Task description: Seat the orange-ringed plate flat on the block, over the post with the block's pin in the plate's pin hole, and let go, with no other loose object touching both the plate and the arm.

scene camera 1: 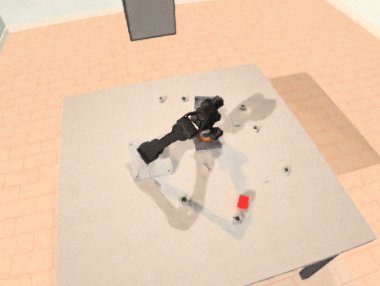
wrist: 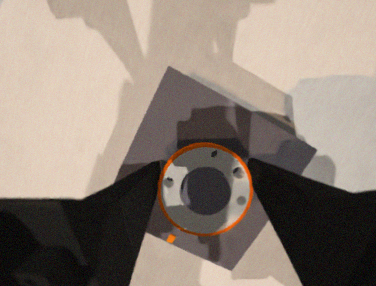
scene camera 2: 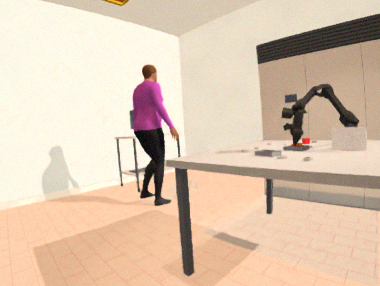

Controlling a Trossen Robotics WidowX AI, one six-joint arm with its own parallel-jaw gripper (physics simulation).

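Where they show: gripper, between the fingertips: (scene camera 1: 208,135) (wrist: 203,165) (scene camera 2: 294,145); arm's base, origin of its link: (scene camera 1: 147,152) (scene camera 2: 351,134).
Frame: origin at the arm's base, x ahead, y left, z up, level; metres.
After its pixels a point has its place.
Observation:
The orange-ringed plate (scene camera 1: 205,139) @(z -0.048, x 0.289, y 0.077 m) (scene camera 2: 297,145) @(z -0.056, x 0.279, y 0.132 m) (wrist: 205,225) @(z -0.044, x 0.276, y 0.094 m) is a grey disc with an orange rim, a large centre hole and several small holes. It is over the dark square block (scene camera 1: 210,146) @(z -0.066, x 0.309, y 0.043 m) (scene camera 2: 289,148) @(z -0.071, x 0.316, y 0.167 m) (wrist: 162,110) @(z -0.062, x 0.330, y 0.157 m) and looks roughly level. In the wrist view, an orange mark (wrist: 171,239) @(z -0.061, x 0.240, y 0.104 m) is near the block's lower edge. My gripper (scene camera 1: 206,134) @(z -0.058, x 0.309, y 0.112 m) (scene camera 2: 296,143) @(z -0.058, x 0.309, y 0.112 m) (wrist: 203,165) @(z -0.058, x 0.309, y 0.112 m) is shut on the plate, one fingertip at each side of the rim. The post and pin cannot be made out, and I cannot tell whether the plate rests flat.
A dark grey tray (scene camera 1: 200,100) @(z -0.081, x 0.319, y 0.410 m) (scene camera 2: 268,153) @(z -0.068, x 0.306, y 0.425 m) lies beyond the block. A red cube (scene camera 1: 243,202) @(z -0.046, x 0.388, y -0.297 m) (scene camera 2: 306,141) @(z -0.067, x 0.380, y -0.263 m) stands farther off, near a small round piece (scene camera 1: 237,219) @(z -0.072, x 0.350, y -0.358 m). Several similar pieces lie around the table. A person (scene camera 2: 149,107) is beyond the table (scene camera 2: 215,160) @(z -0.086, x 0.485, y 0.630 m).

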